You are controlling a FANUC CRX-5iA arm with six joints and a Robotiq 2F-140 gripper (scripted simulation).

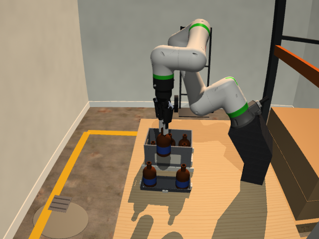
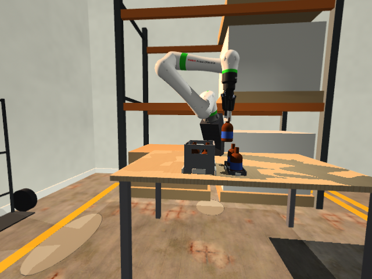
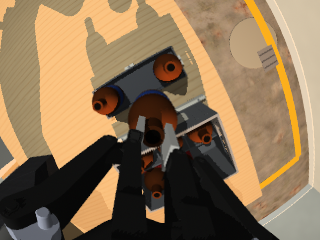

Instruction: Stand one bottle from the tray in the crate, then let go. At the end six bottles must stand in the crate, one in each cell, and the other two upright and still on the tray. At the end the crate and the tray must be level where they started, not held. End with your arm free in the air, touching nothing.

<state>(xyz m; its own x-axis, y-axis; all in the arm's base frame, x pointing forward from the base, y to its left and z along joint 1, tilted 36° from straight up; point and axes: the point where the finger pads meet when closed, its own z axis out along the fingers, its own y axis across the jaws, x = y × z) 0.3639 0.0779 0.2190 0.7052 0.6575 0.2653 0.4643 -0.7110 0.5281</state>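
Right now the glass bottle is 90 mm below my hand. Round my hand: tray (10 mm behind, 60 mm to the left, 340 mm below); then grey crate (50 mm behind, 160 mm to the right, 270 mm below).
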